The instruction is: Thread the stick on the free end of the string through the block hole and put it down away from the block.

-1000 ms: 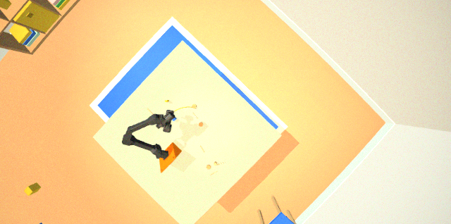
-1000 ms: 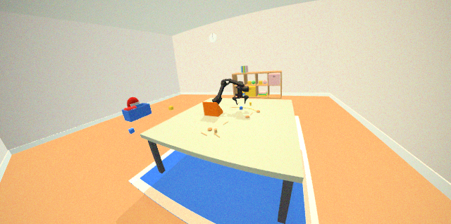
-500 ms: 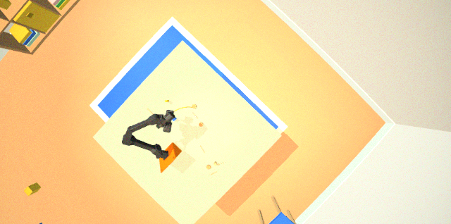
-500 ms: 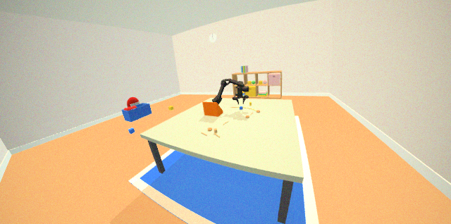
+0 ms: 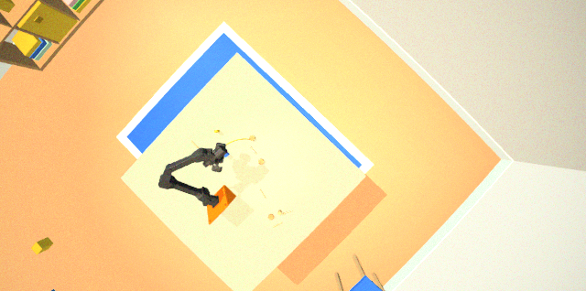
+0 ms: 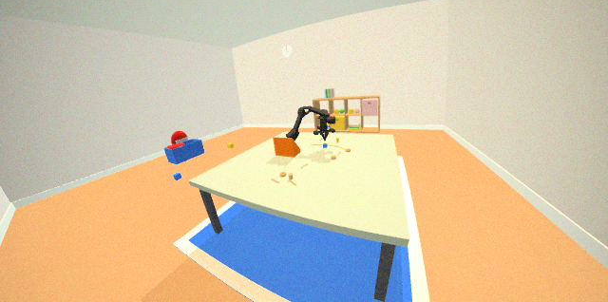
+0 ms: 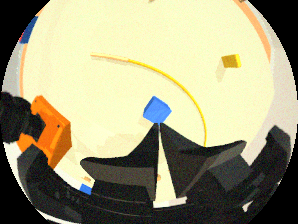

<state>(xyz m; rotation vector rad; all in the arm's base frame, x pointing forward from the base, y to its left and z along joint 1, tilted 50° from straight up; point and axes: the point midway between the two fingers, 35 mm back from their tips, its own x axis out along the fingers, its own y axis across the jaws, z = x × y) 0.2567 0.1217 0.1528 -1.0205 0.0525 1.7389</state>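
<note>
Now: gripper tip 4 cm above the blue block. From my gripper tip the other things lie so: yellow cube: 17 cm to the left, 6 cm ahead, 4 cm below.
</note>
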